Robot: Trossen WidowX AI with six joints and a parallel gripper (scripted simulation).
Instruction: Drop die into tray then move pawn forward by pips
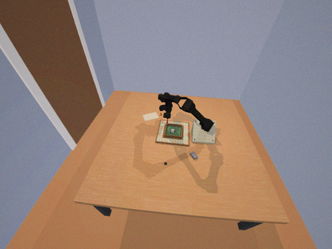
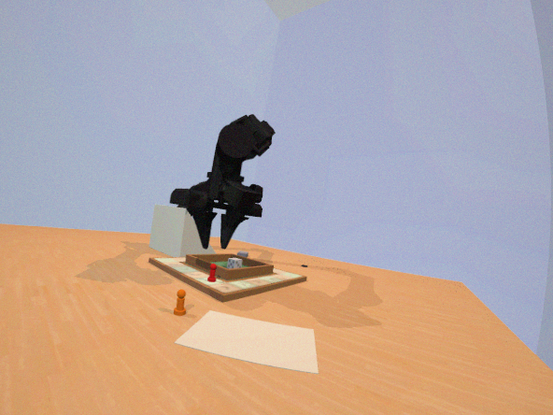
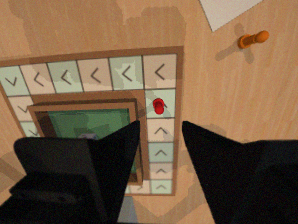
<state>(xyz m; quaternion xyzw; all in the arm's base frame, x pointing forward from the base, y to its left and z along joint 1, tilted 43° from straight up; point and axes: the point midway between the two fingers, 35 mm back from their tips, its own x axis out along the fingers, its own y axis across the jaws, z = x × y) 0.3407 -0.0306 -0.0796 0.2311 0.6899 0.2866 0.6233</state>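
Now: gripper tip 5 cm above the red pawn. Also, from my gripper tip: white die: 7 cm behind, 11 cm to the left, 5 cm below; then green tray: 7 cm behind, 10 cm to the left, 7 cm below; then orange pawn: 9 cm ahead, 11 cm to the right, 6 cm below.
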